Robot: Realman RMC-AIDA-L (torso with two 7-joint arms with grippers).
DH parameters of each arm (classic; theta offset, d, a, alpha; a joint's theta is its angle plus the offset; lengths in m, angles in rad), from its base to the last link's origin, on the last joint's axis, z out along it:
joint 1: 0 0.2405 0 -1.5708
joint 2: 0 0 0 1.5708
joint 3: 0 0.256 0 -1.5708
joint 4: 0 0 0 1.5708
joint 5: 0 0.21 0 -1.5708
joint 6: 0 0 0 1.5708
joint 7: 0 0.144 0 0
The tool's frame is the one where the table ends.
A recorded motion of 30 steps. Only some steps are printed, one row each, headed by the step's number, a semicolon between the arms.
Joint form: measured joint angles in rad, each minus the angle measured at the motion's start. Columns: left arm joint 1, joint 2, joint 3, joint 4, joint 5, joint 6, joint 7; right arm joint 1, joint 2, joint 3, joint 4, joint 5, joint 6, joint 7.
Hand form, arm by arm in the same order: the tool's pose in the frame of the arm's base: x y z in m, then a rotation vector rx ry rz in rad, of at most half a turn. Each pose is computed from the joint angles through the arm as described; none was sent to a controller.
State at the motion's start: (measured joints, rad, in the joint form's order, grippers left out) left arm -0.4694 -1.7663 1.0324 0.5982 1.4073 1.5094 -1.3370; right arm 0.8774 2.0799 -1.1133 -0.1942 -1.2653 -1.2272 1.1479
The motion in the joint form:
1: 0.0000 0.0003 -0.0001 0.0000 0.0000 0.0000 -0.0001; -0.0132 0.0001 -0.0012 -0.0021 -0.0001 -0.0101 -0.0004
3: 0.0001 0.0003 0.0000 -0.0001 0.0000 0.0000 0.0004; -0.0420 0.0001 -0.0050 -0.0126 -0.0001 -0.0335 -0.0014
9: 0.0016 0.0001 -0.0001 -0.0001 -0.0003 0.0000 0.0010; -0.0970 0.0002 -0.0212 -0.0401 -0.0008 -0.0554 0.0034
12: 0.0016 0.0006 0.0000 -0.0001 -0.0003 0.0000 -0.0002; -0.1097 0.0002 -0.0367 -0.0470 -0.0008 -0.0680 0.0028
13: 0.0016 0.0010 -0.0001 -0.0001 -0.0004 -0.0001 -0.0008; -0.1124 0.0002 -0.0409 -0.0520 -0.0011 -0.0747 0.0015
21: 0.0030 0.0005 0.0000 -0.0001 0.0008 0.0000 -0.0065; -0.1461 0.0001 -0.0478 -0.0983 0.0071 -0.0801 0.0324
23: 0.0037 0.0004 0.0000 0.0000 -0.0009 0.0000 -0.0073; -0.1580 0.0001 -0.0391 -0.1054 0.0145 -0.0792 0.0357
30: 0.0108 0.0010 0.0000 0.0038 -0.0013 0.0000 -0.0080; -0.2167 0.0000 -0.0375 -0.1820 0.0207 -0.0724 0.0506
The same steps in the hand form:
1: -0.2740 0.3578 0.1106 -2.5402 -0.4301 -0.7969; 0.1542 0.3935 -0.0703 -2.6090 0.5534 1.0353
3: -0.2740 0.3577 0.1106 -2.5402 -0.4297 -0.7966; 0.1612 0.3875 -0.0687 -2.6079 0.5617 1.0501
9: -0.2745 0.3573 0.1106 -2.5394 -0.4308 -0.7965; 0.1754 0.3776 -0.0665 -2.6032 0.5830 1.0525
12: -0.2746 0.3573 0.1107 -2.5394 -0.4321 -0.7963; 0.1778 0.3733 -0.0672 -2.6180 0.5779 1.0523
13: -0.2746 0.3574 0.1109 -2.5390 -0.4327 -0.7962; 0.1773 0.3723 -0.0669 -2.6242 0.5681 1.0561
21: -0.2752 0.3569 0.1106 -2.5394 -0.4423 -0.7970; 0.1806 0.3712 -0.0607 -2.6040 0.5854 1.0760
23: -0.2752 0.3568 0.1107 -2.5379 -0.4438 -0.7990; 0.1835 0.3715 -0.0579 -2.5801 0.5996 1.0871
30: -0.2771 0.3552 0.1114 -2.5350 -0.4480 -0.7957; 0.1920 0.3706 -0.0465 -2.5316 0.5893 1.0912

